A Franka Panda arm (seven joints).
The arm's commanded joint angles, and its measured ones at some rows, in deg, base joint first. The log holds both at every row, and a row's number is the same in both.
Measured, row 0: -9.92, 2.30, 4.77, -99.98, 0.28, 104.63, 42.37
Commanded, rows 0 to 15: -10.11, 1.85, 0.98, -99.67, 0.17, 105.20, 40.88; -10.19, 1.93, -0.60, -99.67, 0.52, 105.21, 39.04; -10.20, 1.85, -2.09, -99.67, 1.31, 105.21, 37.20; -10.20, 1.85, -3.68, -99.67, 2.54, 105.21, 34.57; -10.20, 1.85, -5.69, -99.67, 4.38, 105.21, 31.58; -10.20, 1.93, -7.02, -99.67, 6.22, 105.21, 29.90; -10.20, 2.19, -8.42, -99.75, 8.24, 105.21, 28.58; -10.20, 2.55, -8.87, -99.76, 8.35, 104.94, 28.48; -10.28, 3.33, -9.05, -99.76, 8.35, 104.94, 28.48; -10.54, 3.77, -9.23, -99.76, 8.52, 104.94, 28.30; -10.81, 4.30, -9.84, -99.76, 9.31, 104.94, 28.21; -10.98, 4.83, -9.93, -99.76, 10.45, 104.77, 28.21; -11.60, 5.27, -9.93, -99.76, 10.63, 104.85, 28.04; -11.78, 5.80, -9.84, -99.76, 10.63, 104.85, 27.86; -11.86, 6.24, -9.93, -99.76, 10.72, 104.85, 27.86; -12.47, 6.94, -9.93, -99.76, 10.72, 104.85, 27.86
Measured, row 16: -11.36, 5.92, -10.06, -99.92, 9.58, 104.78, 28.95
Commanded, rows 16 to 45: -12.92, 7.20, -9.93, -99.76, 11.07, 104.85, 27.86; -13.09, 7.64, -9.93, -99.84, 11.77, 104.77, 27.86; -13.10, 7.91, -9.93, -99.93, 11.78, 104.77, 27.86; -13.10, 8.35, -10.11, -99.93, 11.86, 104.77, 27.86; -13.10, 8.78, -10.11, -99.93, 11.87, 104.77, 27.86; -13.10, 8.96, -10.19, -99.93, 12.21, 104.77, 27.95; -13.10, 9.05, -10.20, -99.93, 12.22, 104.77, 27.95; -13.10, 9.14, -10.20, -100.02, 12.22, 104.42, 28.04; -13.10, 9.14, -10.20, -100.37, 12.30, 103.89, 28.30; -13.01, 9.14, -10.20, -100.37, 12.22, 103.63, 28.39; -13.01, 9.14, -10.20, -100.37, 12.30, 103.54, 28.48; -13.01, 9.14, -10.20, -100.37, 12.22, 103.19, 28.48; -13.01, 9.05, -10.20, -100.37, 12.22, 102.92, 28.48; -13.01, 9.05, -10.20, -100.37, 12.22, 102.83, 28.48; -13.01, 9.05, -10.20, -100.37, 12.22, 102.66, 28.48; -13.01, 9.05, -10.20, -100.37, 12.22, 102.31, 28.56; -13.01, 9.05, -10.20, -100.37, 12.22, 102.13, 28.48; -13.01, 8.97, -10.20, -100.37, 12.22, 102.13, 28.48; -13.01, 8.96, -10.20, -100.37, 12.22, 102.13, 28.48; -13.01, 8.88, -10.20, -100.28, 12.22, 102.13, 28.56; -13.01, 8.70, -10.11, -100.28, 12.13, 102.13, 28.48; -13.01, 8.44, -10.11, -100.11, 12.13, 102.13, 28.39; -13.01, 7.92, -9.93, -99.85, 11.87, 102.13, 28.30; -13.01, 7.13, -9.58, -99.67, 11.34, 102.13, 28.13; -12.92, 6.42, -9.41, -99.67, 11.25, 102.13, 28.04; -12.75, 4.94, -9.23, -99.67, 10.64, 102.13, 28.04; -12.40, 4.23, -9.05, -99.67, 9.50, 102.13, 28.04; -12.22, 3.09, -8.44, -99.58, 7.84, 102.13, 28.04; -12.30, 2.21, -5.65, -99.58, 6.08, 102.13, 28.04; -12.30, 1.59, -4.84, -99.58, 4.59, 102.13, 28.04
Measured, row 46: -12.21, 3.89, -8.25, -99.66, 8.42, 103.71, 28.45
